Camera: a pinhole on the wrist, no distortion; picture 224 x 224 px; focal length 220.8 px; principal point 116.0 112.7 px. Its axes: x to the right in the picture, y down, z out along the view. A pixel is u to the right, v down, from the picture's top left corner.
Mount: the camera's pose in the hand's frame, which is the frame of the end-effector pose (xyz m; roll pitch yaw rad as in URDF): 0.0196 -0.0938 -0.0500 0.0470 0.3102 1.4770
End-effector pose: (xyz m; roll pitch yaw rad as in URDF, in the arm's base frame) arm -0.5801 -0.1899 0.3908 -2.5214 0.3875 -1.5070
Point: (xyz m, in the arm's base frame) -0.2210 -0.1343 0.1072
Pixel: 27.5 93.3
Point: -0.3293 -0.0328 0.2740
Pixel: 17.8 198.8
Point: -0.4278 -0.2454 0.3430
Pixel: 30.5 31.5
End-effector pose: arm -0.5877 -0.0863 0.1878 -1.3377 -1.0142 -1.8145
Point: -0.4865 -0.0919 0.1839
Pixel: 179.2 177.9
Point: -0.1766 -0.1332 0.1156
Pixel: 127.4 181.6
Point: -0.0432 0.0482 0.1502
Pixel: 41.2 200.9
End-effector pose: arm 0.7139 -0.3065 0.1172 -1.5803 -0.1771 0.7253
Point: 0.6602 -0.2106 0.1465
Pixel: 138.4 120.2
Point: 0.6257 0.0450 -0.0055
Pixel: 179.6 72.3
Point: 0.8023 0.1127 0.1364
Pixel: outside the picture
